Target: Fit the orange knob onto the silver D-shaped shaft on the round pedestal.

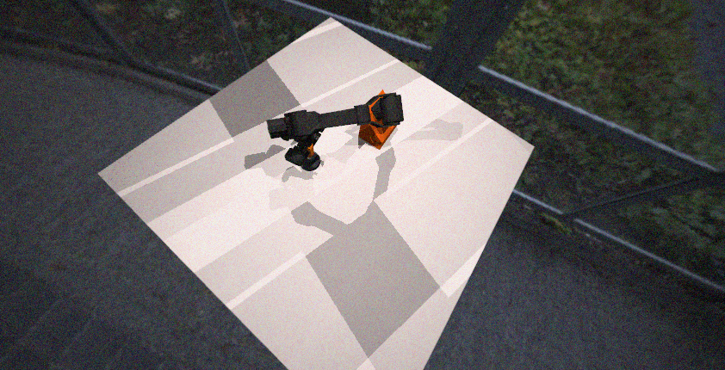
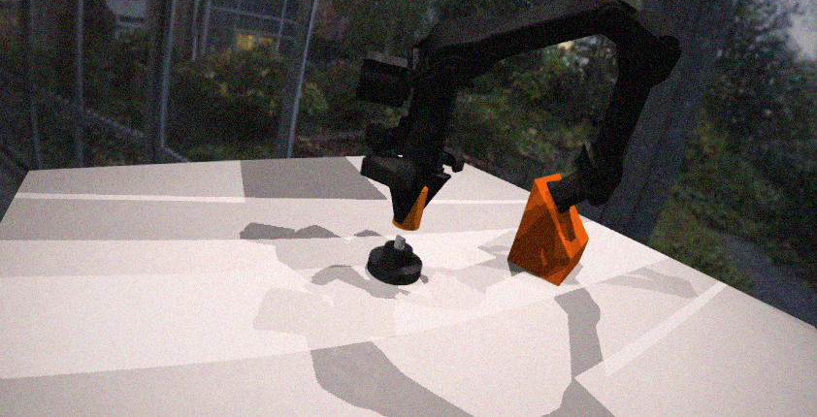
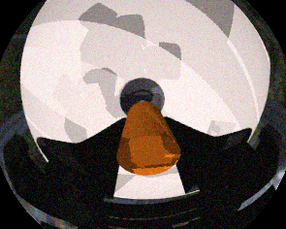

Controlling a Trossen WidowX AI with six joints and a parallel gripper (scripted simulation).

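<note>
My gripper tip is now 60 mm above the pedestal. Also, from my gripper tip: orange knob: 40 mm above.
</note>
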